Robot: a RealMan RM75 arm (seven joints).
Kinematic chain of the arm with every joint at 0, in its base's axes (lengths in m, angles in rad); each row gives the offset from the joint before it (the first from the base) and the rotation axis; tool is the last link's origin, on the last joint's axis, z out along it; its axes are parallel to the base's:
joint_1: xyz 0 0 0.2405 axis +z
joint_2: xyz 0 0 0 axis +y
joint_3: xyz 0 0 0.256 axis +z
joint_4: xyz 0 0 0 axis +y
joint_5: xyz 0 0 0.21 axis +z
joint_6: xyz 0 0 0 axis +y
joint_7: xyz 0 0 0.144 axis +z
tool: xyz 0 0 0
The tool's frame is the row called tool.
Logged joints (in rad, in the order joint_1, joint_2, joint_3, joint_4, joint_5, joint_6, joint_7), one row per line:
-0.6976 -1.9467 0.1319 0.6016 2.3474 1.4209 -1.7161
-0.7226 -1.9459 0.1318 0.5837 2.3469 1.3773 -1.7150
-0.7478 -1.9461 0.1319 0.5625 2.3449 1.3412 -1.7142
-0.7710 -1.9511 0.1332 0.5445 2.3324 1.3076 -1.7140
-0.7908 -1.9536 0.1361 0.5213 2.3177 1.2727 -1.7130
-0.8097 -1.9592 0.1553 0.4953 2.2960 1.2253 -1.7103
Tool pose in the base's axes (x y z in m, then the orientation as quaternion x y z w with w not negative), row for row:
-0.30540 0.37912 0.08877 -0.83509 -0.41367 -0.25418 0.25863
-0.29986 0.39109 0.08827 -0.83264 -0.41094 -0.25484 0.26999
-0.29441 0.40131 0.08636 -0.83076 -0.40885 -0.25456 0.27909
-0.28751 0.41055 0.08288 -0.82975 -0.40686 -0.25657 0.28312
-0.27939 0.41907 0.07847 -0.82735 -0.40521 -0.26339 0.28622
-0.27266 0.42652 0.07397 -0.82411 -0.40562 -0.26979 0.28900
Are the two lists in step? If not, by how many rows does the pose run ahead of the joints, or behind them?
The pose runs 1 row behind the joints: the pose in row i belongs to the joints in row i - 1.
